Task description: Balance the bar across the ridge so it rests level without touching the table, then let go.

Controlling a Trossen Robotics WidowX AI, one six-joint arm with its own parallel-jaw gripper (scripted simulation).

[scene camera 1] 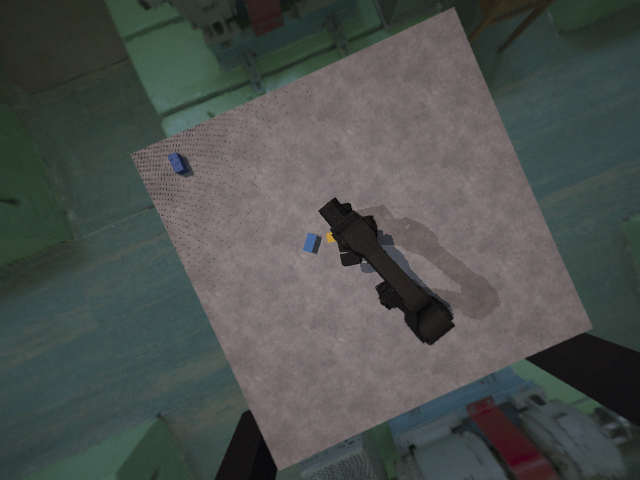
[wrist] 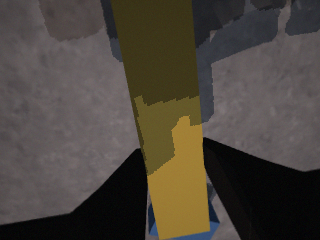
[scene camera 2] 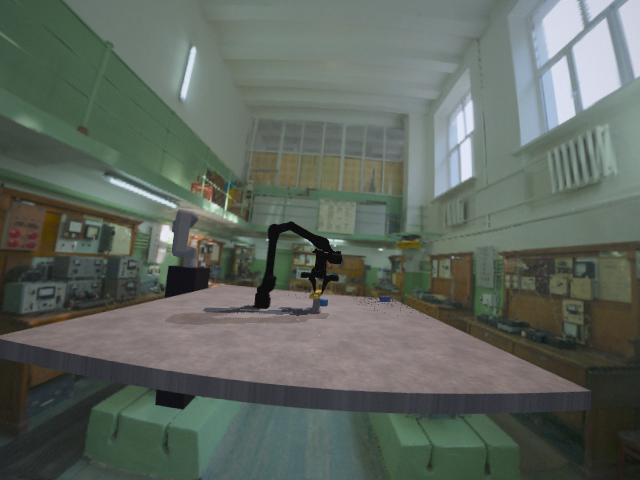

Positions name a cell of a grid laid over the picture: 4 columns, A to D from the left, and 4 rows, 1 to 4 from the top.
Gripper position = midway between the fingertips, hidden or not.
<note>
My gripper (wrist: C3) carries a yellow bar (wrist: B1).
</note>
